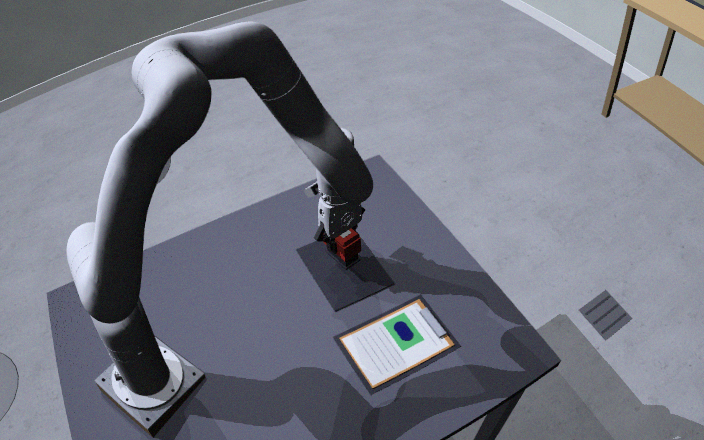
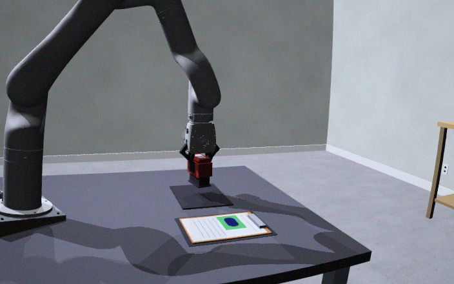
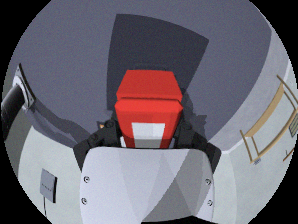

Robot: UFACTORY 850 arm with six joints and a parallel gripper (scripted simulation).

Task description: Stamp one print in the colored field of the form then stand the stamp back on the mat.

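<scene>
The dark mat is 100 mm below my hand. The rest, counted from my hand: red stamp: 20 mm below; form: 50 mm ahead, 260 mm to the right, 100 mm below.
</scene>
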